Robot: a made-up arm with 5 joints.
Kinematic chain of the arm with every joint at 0, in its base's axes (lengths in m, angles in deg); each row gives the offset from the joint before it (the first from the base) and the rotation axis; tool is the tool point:
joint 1: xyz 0 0 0.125 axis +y
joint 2: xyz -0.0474 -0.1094 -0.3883 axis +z
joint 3: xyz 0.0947 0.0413 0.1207 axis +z
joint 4: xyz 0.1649 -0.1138 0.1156 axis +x
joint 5: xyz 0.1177 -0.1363 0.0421 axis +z
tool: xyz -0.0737 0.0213 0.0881
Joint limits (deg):
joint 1: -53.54..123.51
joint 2: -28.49..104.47
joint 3: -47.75..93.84
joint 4: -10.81..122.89
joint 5: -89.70..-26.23
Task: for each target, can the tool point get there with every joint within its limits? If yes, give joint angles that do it. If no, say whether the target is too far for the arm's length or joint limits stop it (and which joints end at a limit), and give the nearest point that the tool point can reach.
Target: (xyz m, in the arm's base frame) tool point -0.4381 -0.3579 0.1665
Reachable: no: joint limits stop it (at a limit: joint 1, joint 4, joint 5) | nearest point -0.3594 -0.3579 0.1144 | short by 0.094 m
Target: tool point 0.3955 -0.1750 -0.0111
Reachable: yes | joints 8.56 -6.11 30.18 33.14 -79.02
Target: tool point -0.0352 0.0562 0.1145
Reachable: no: joint limits stop it (at a limit: joint 1, joint 2, joint 4, joint 5) | nearest point -0.0798 0.1191 0.0194 | short by 0.122 m
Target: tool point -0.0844 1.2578 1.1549
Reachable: no: too far | nearest point -0.0325 0.3166 0.4891 | short by 1.154 m
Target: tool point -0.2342 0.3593 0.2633
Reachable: yes | joints 80.15 86.48 57.63 87.71 -82.15
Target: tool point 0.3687 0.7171 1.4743
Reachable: no: too far | nearest point 0.0789 0.1771 0.6080 | short by 1.061 m
